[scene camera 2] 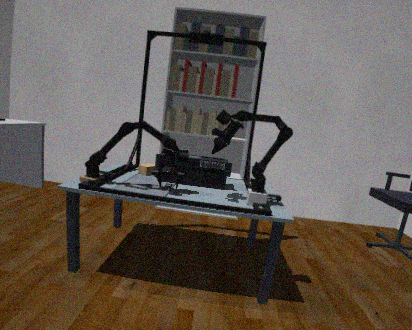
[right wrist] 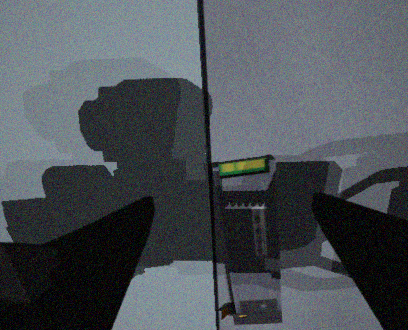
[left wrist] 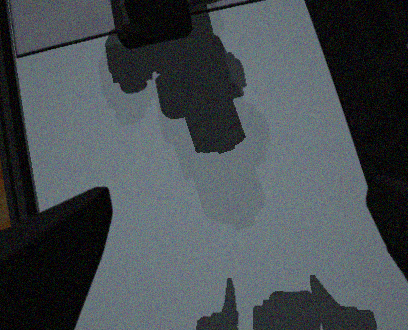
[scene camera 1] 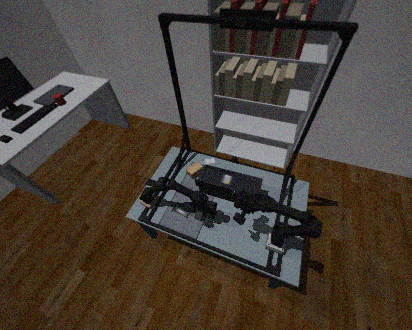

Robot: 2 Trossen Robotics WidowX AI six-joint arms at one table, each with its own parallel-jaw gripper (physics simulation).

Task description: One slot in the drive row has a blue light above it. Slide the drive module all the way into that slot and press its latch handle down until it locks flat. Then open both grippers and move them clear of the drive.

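Seen in the pictures: left gripper, between the fingertips: (scene camera 2: 213,153) (left wrist: 238,194) (scene camera 1: 238,209); right gripper, between the fingertips: (scene camera 2: 168,187) (right wrist: 232,202); left arm's base, origin of its link: (scene camera 2: 257,190) (scene camera 1: 276,240); right arm's base, origin of its link: (scene camera 2: 92,176) (scene camera 1: 148,199).
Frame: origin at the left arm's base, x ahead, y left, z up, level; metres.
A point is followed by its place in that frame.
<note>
A drive module (right wrist: 240,230) @[x 0.505, y -0.030, z -0.062 m] lies on the grey mat (right wrist: 310,75) @[x 0.539, y 0.057, z -0.071 m], partly in shadow, with its green-yellow connector end at the top in the right wrist view. My right gripper (right wrist: 232,202) @[x 0.499, y -0.008, z -0.057 m] is open and empty above it, one finger to each side in that view. A second module (scene camera 1: 181,211) @[x 0.667, y 0.025, z -0.062 m] lies on the mat farther left. The black drive chassis (scene camera 1: 220,184) @[x 0.445, y -0.199, z 0.103 m] (scene camera 2: 193,172) @[x 0.387, y -0.189, z 0.013 m] stands at the back of the table. My left gripper (scene camera 2: 215,150) @[x 0.269, y -0.030, z 0.172 m] (left wrist: 238,194) @[x 0.269, y -0.030, z 0.172 m] is open and empty, raised in front of the chassis's right part. The blue light and the lit slot cannot be made out.
A wooden block (scene camera 1: 194,170) @[x 0.715, y -0.315, z -0.011 m] (scene camera 2: 146,169) @[x 0.721, y -0.274, z -0.030 m] stands beside the chassis's left end. A black overhead frame (scene camera 1: 173,75) @[x 0.880, y -0.528, z 0.654 m] (scene camera 2: 144,100) @[x 0.870, y -0.539, z 0.445 m] rises around the table (scene camera 1: 235,245) @[x 0.229, y 0.102, z -0.073 m]. Dark arm shadows fall across the table and mat. A bookshelf (scene camera 1: 270,127) stands behind.
</note>
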